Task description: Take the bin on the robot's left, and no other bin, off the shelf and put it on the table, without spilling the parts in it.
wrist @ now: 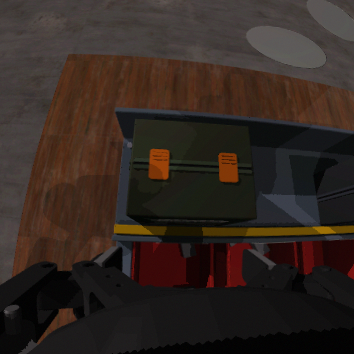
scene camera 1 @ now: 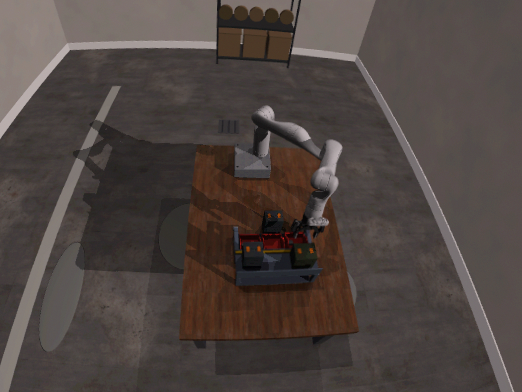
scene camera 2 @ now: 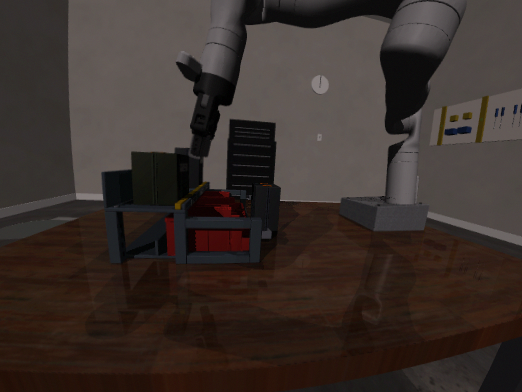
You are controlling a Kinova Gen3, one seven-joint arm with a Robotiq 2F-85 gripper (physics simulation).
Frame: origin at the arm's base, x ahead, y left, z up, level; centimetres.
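Seen in the pictures: gripper, fingertip midpoint: (wrist: 182, 262) (scene camera 1: 304, 237) (scene camera 2: 199, 157); arm's base, origin of the base link: (scene camera 1: 260, 151) (scene camera 2: 399, 202).
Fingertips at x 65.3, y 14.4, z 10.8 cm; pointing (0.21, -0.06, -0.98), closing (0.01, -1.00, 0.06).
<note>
Offsets run from my fingertips to a thing's top centre. Level surfaces: height alone.
The red bin on the robot's left (scene camera 1: 298, 237) (scene camera 2: 215, 241) (wrist: 170, 267) sits in the lower bay of a blue-grey shelf (scene camera 1: 277, 276) (scene camera 2: 222, 223) (wrist: 120, 200) with a yellow strip. A small grey piece shows at the bin's far side in the wrist view; its other contents are hard to make out. A middle red bin {dx -2.6, dy -12.1, dz -11.2 cm} (scene camera 1: 273, 242) (wrist: 240, 272) and a third red bin {dx -2.5, dy -23.3, dz -11.2 cm} (scene camera 1: 249, 240) stand beside it. My gripper (scene camera 1: 307, 232) (scene camera 2: 200, 148) (wrist: 182, 262) is open and empty, above the left bin and apart from it. In the wrist view its right finger overlaps the middle bin.
An olive case {dx +7.1, dy -0.7, dz +0.6 cm} (scene camera 1: 303, 255) (scene camera 2: 155, 179) (wrist: 192, 195) with orange latches stands on the shelf top, just beyond the gripper. A dark case {dx +6.9, dy -23.8, dz +2.9 cm} (scene camera 1: 253, 255) stands at the top's other end. Another dark case {dx -15.9, dy -11.5, dz -6.2 cm} (scene camera 1: 273, 221) (scene camera 2: 265, 210) stands on the table {dz -19.3 cm} (scene camera 1: 220, 310) (scene camera 2: 320, 310), on the robot's side of the bins.
</note>
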